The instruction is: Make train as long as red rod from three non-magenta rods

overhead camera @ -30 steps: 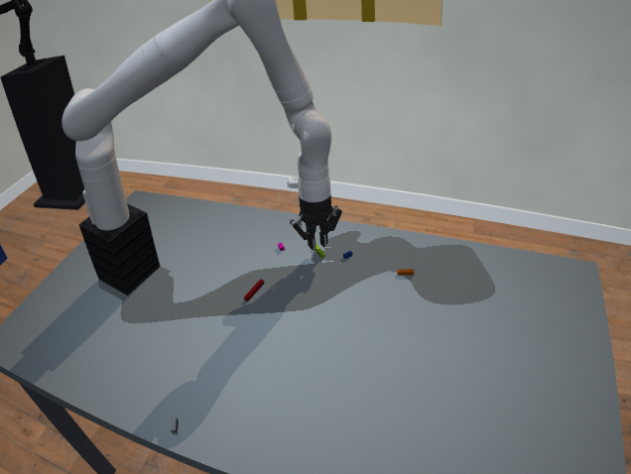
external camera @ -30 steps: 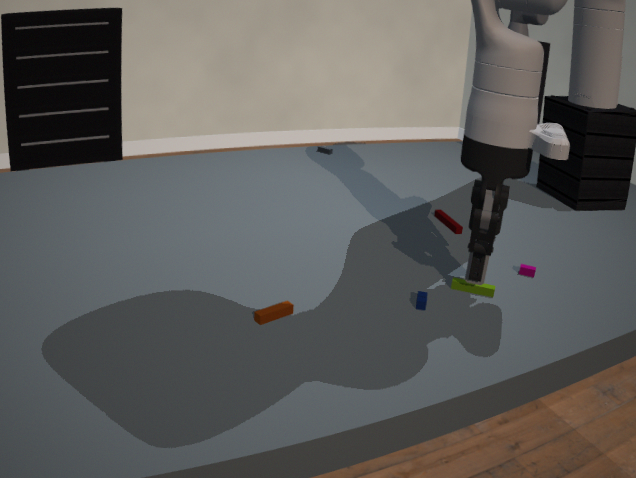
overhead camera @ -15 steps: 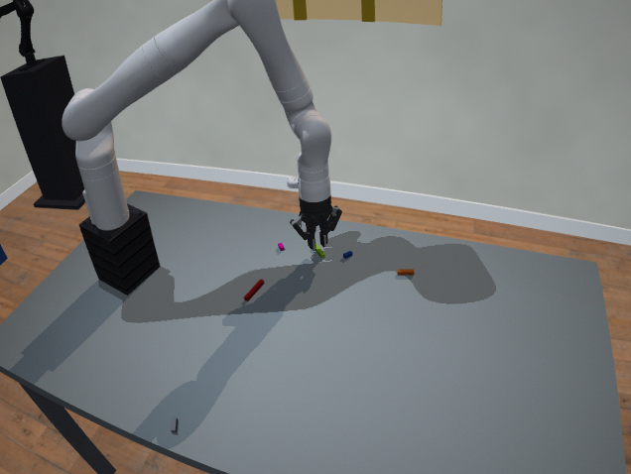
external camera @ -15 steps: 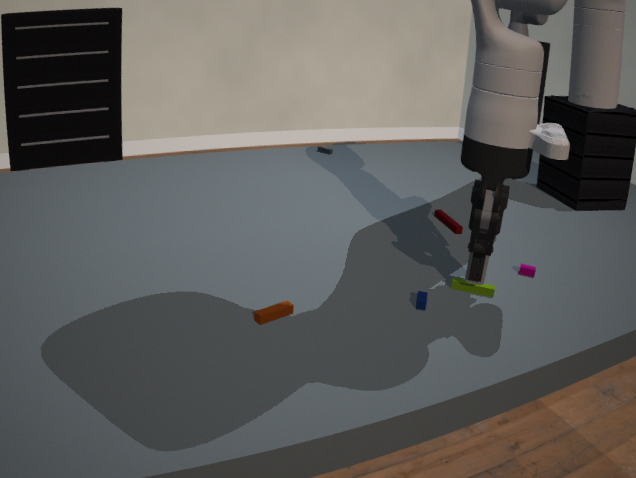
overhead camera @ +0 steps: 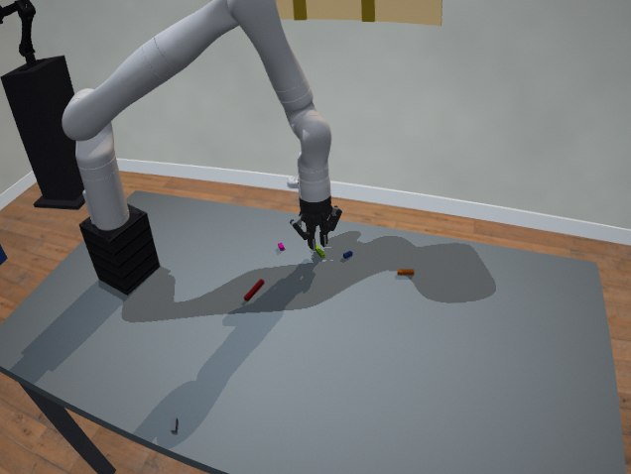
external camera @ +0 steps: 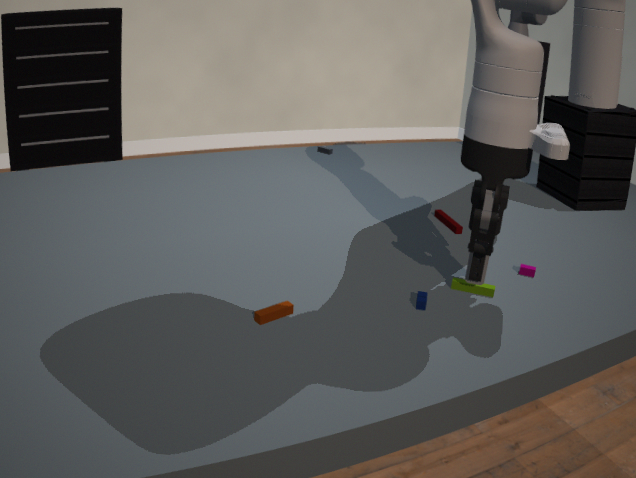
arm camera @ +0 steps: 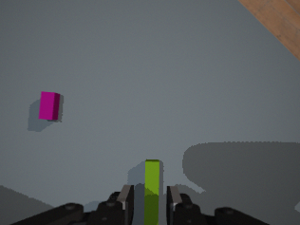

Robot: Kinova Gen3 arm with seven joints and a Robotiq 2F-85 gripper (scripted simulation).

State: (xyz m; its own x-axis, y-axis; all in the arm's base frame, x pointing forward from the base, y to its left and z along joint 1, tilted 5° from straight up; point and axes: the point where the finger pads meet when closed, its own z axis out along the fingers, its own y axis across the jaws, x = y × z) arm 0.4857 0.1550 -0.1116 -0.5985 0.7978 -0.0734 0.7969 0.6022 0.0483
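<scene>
The lime rod is 3 cm below my hand. The rest, counted from my hand: magenta rod: 10 cm behind, 3 cm below; then red rod: 12 cm behind, 16 cm to the right, 3 cm below; then orange rod: 23 cm ahead, 6 cm to the right, 3 cm below.
</scene>
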